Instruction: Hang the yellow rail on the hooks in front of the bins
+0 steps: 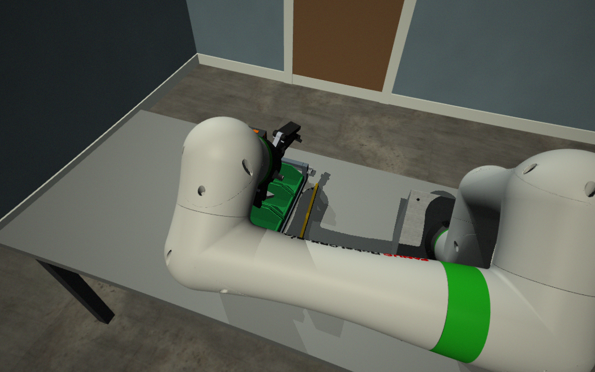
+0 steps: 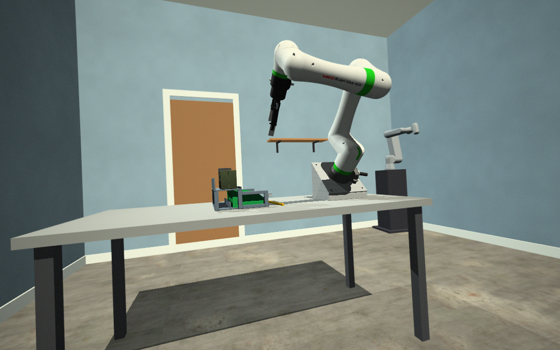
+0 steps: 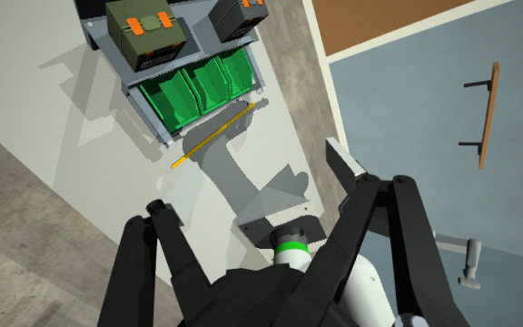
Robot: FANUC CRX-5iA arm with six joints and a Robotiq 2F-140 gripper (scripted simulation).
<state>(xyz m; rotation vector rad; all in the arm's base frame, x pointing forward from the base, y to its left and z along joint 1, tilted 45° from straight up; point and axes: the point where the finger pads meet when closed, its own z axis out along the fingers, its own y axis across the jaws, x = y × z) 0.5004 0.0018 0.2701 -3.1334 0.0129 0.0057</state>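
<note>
The yellow rail lies 420 mm below my hand, 170 mm to the right of it and 10 mm behind it. The rest, counted from my hand: olive toolbox (270 mm below, 240 mm ahead, 40 mm to the right).
</note>
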